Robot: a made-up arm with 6 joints.
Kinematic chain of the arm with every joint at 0, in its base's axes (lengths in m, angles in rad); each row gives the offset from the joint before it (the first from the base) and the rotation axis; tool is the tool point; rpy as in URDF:
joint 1: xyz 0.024 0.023 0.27 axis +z
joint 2: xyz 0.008 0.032 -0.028 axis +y
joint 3: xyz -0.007 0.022 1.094 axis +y
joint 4: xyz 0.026 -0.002 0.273 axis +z
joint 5: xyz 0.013 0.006 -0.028 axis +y
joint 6: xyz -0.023 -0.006 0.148 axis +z
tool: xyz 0 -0.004 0.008 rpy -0.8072 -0.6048 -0.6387
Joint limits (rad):
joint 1: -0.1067..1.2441
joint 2: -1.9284..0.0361
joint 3: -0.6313..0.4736
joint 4: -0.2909..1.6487
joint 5: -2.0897..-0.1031
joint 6: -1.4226..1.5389
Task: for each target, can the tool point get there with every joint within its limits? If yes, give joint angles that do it. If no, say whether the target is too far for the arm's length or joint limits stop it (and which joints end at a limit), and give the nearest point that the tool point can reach.
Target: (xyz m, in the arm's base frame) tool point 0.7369 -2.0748 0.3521
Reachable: no: too far | nearest point -0.3356 -1.3077 0.3283 | short by 1.319 m
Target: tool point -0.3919 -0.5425 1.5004
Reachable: yes | joints 1.0068 -0.4103 -0.2194 0.0182 -0.5810 1.2662
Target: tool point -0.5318 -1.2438 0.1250
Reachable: yes | joints 1.1351 -1.6248 0.1673 0.6158 -1.1196 -0.3011
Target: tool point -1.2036 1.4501 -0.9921
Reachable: no: too far | nearest point -1.1275 0.2236 -0.4860 | short by 1.329 m
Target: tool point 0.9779 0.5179 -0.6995
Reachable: no: joint limits stop it (at a limit: joint 1, joint 2, joint 3, joint 6) | nearest point -0.3067 -0.9592 -0.3585 | short by 1.987 m
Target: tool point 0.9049 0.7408 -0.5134
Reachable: no: joint limits stop it (at a limit: joint 1, joint 2, joint 3, joint 4, joint 6) | nearest point -0.9896 0.2205 -0.3474 | short by 1.972 m
